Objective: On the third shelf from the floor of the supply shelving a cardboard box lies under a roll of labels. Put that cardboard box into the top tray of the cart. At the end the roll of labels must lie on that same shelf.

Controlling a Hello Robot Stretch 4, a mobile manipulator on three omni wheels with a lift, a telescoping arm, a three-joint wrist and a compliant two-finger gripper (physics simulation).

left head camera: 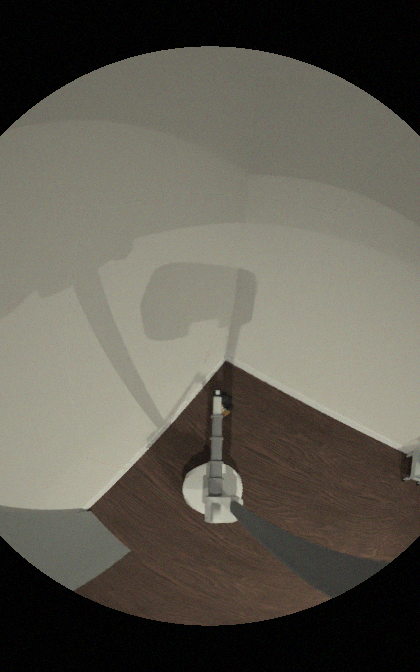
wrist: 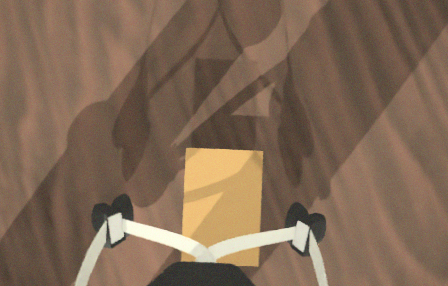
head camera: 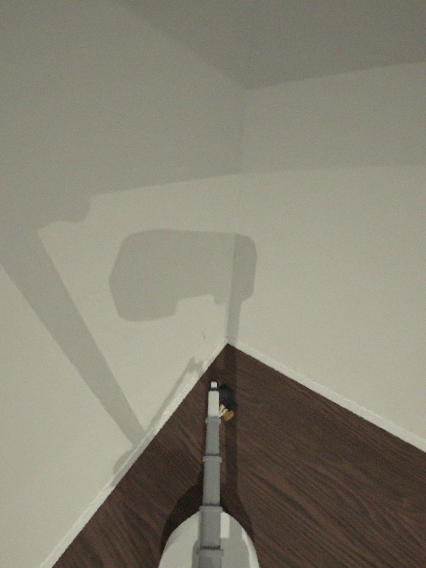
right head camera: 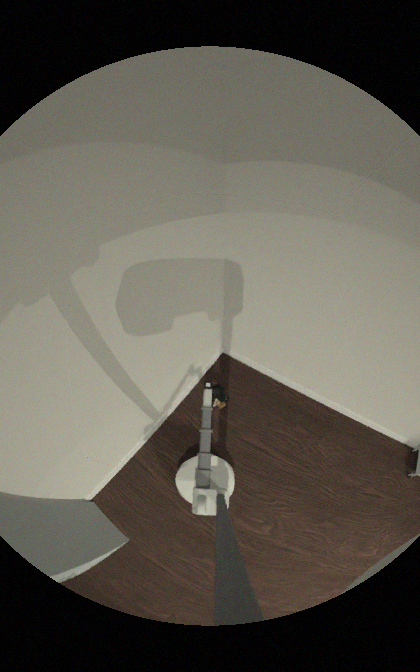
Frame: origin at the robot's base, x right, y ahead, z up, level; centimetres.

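Seen in the pictures: gripper, fingertip midpoint: (wrist: 210,215) (head camera: 226,414).
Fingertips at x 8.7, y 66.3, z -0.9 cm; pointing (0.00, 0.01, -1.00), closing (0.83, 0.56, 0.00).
Observation:
A point is followed by its place in that frame.
A tan cardboard box (wrist: 222,200) @(x 8.4, y 68.4, z 2.2 cm) (head camera: 228,415) @(x 10.0, y 64.5, z 2.2 cm) (left head camera: 226,413) (right head camera: 220,405) is on the dark wood floor near the room corner. In the wrist view it is an upright rectangle, its lower end reaching behind the white finger strips. My gripper (wrist: 210,215) @(x 8.7, y 66.3, z -0.9 cm) is open and points down above the box, one fingertip well to the left of it and one to the right; neither touches it. The roll of labels and the third shelf do not show in these views. I cannot tell whether the cart shows.
Two walls with white baseboards meet just beyond the arm (head camera: 212,467) @(x 0.2, y 30.5, z 40.5 cm). A light grey framed object (left head camera: 415,467) (right head camera: 416,462) is cut off at the right edge, by the right-hand wall. A flat grey surface (left head camera: 65,540) (right head camera: 65,535) is at the lower left. Shadows cross the floor.

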